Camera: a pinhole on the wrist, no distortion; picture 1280 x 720 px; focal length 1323.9 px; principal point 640.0 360.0 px. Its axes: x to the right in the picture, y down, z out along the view. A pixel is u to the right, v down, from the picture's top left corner.
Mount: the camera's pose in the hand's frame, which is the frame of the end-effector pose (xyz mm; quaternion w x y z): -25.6 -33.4 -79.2 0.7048 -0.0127 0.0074 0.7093
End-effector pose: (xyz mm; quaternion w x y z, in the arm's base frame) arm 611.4 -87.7 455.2 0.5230 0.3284 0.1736 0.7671
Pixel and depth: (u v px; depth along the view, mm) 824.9 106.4 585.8
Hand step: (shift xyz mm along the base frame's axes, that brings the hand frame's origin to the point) 281.4 10.1 431.9
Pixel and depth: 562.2 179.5 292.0
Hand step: 172.4 11.1 132.8
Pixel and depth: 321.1 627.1 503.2
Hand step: 420.2 -96.9 180.9
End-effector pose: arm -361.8 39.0 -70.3 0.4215 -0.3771 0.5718 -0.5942
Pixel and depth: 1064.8 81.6 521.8
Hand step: 389.8 -230.9 -124.8
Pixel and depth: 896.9 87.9 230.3
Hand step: 133.8 -72.5 -9.5
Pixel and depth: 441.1 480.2 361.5
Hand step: 280.2 -46.5 97.0
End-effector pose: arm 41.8 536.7 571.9 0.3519 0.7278 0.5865 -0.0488
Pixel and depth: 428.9 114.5 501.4
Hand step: 77.5 -183.2 -393.5
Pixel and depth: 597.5 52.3 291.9
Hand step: 55.0 -86.5 -194.4
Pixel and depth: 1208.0 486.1 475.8
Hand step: 273.4 -296.2 -171.4
